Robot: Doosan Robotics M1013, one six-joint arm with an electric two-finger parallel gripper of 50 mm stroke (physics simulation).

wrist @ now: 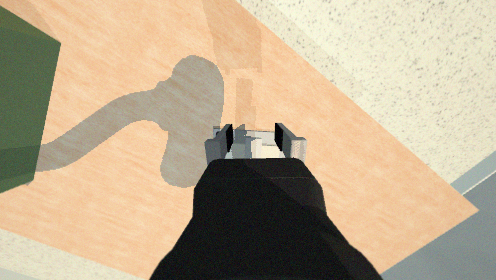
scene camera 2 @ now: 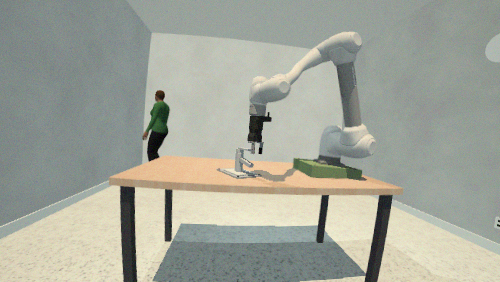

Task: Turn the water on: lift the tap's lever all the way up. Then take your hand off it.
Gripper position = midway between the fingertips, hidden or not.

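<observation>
The wrist view takes in a tap point(wrist: 253, 148) as well as the gripper point(wrist: 253, 132).
</observation>
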